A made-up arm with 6 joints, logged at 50 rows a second.
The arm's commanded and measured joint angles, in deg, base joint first. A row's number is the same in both.
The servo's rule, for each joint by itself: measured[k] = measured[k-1] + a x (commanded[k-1-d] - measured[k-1]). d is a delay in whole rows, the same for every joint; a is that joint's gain. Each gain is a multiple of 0.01, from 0.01 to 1. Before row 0 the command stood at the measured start. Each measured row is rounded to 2 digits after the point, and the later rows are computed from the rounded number. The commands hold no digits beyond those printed.
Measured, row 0: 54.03 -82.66 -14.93 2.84 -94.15 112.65
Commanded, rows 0 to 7: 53.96 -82.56 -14.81 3.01 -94.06 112.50; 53.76 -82.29 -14.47 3.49 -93.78 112.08; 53.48 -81.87 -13.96 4.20 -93.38 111.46; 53.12 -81.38 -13.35 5.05 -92.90 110.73; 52.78 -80.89 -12.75 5.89 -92.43 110.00; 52.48 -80.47 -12.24 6.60 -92.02 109.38; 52.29 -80.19 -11.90 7.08 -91.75 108.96; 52.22 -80.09 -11.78 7.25 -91.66 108.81
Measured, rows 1 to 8: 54.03 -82.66 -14.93 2.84 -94.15 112.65; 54.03 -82.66 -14.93 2.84 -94.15 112.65; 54.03 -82.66 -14.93 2.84 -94.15 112.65; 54.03 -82.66 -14.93 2.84 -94.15 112.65; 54.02 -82.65 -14.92 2.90 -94.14 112.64; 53.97 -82.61 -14.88 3.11 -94.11 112.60; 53.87 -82.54 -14.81 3.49 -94.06 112.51; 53.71 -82.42 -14.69 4.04 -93.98 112.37
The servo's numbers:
d 4
a 0.21 0.10 0.08 0.35 0.07 0.08

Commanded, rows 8 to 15: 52.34 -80.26 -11.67 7.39 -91.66 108.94; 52.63 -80.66 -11.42 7.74 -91.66 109.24; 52.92 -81.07 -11.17 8.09 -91.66 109.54; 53.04 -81.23 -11.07 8.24 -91.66 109.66; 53.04 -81.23 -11.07 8.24 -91.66 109.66; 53.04 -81.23 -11.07 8.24 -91.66 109.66; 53.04 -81.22 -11.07 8.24 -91.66 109.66; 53.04 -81.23 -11.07 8.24 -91.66 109.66
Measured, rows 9 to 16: 53.51 -82.27 -14.53 4.69 -93.87 112.18; 53.29 -82.09 -14.35 5.36 -93.74 111.96; 53.08 -81.90 -14.15 5.96 -93.60 111.72; 52.90 -81.72 -13.96 6.41 -93.46 111.49; 52.78 -81.57 -13.78 6.75 -93.33 111.29; 52.75 -81.48 -13.59 7.10 -93.21 111.13; 52.79 -81.44 -13.40 7.45 -93.10 111.00; 52.84 -81.42 -13.21 7.73 -93.00 110.89
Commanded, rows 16 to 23: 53.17 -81.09 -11.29 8.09 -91.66 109.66; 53.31 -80.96 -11.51 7.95 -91.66 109.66; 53.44 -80.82 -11.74 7.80 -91.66 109.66; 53.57 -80.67 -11.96 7.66 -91.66 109.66; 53.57 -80.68 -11.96 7.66 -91.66 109.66; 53.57 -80.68 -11.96 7.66 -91.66 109.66; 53.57 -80.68 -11.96 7.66 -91.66 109.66; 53.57 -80.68 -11.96 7.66 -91.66 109.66
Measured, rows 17 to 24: 52.88 -81.40 -13.04 7.91 -92.91 110.79; 52.91 -81.38 -12.88 8.03 -92.82 110.70; 52.94 -81.36 -12.74 8.10 -92.74 110.62; 52.96 -81.35 -12.61 8.15 -92.66 110.54; 53.00 -81.32 -12.50 8.13 -92.59 110.47; 53.07 -81.28 -12.42 8.07 -92.52 110.41; 53.15 -81.23 -12.37 7.98 -92.46 110.35; 53.24 -81.17 -12.34 7.87 -92.40 110.29
